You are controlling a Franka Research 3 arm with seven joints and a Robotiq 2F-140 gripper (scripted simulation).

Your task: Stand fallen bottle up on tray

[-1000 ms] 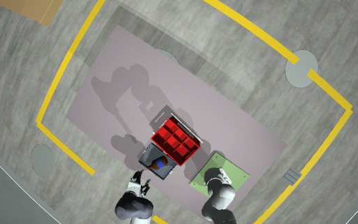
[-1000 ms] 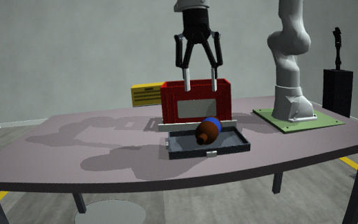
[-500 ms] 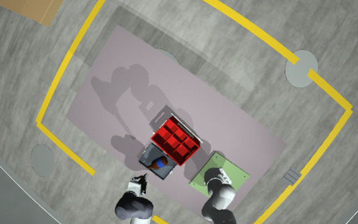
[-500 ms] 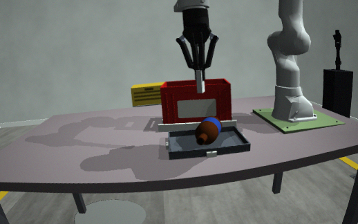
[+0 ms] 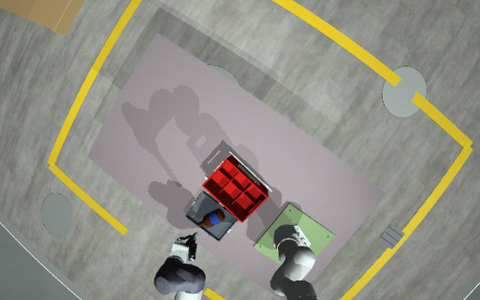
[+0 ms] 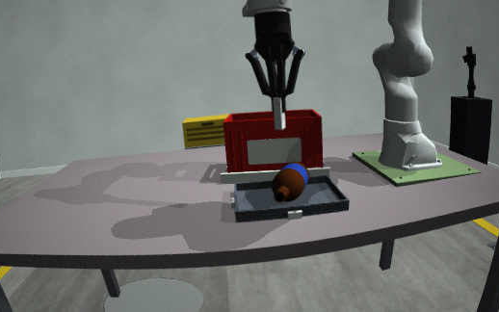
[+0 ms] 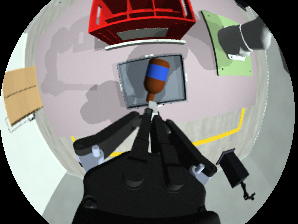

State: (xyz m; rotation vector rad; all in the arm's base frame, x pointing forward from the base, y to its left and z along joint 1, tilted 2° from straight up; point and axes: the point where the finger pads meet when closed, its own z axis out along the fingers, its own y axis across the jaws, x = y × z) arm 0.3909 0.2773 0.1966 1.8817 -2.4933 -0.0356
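Now: hand 18 cm above the glass bottle, 5 cm to the left of it and 1 cm past it. From my hand the other things lie so: tray 20 cm below, 5 cm to the right, 1 cm behind; red crate 30 cm to the right, 13 cm below, 2 cm ahead.
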